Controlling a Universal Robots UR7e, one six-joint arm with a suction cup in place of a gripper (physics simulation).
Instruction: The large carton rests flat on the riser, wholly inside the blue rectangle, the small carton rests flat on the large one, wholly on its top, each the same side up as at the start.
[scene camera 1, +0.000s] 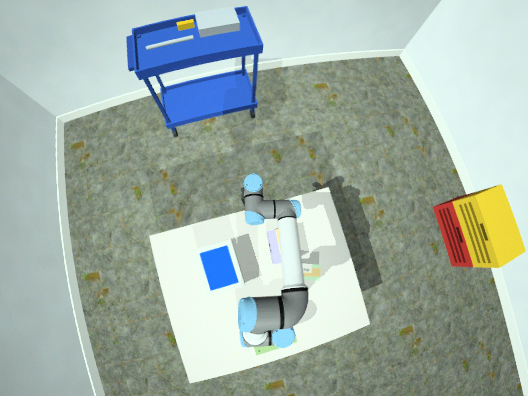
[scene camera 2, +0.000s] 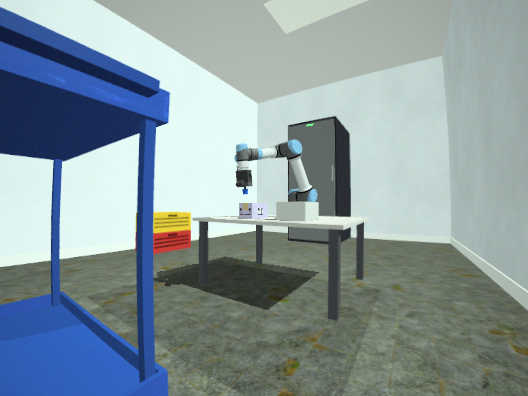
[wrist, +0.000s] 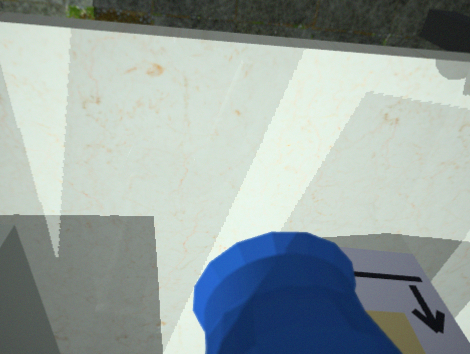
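Note:
The large carton (scene camera 1: 273, 245) (scene camera 2: 259, 210) (wrist: 390, 260) is lavender with a tan strip and black marks. It stands on the table, partly under the arm in scene camera 1. The riser (scene camera 1: 240, 265) (scene camera 2: 297, 211) is a pale box to its left in that view, with the blue rectangle (scene camera 1: 218, 267) bare on top. A small green, orange and white piece (scene camera 1: 312, 271), apparently the small carton, shows right of the forearm, partly hidden. My gripper (scene camera 2: 245, 192) (wrist: 275, 250) is a blue suction cup, open and empty, in the air above carton height. In scene camera 1 the wrist hides it.
The white table (scene camera 1: 175, 320) (scene camera 2: 345, 221) bears the arm's base and a green sheet (scene camera 1: 262, 350) beside it. A blue trolley (scene camera 1: 200, 61) (scene camera 2: 146, 250) stands apart from the table. A yellow and red cabinet (scene camera 1: 492, 225) (scene camera 2: 171, 222) and a dark tall cabinet (scene camera 2: 315, 170) stand farther off.

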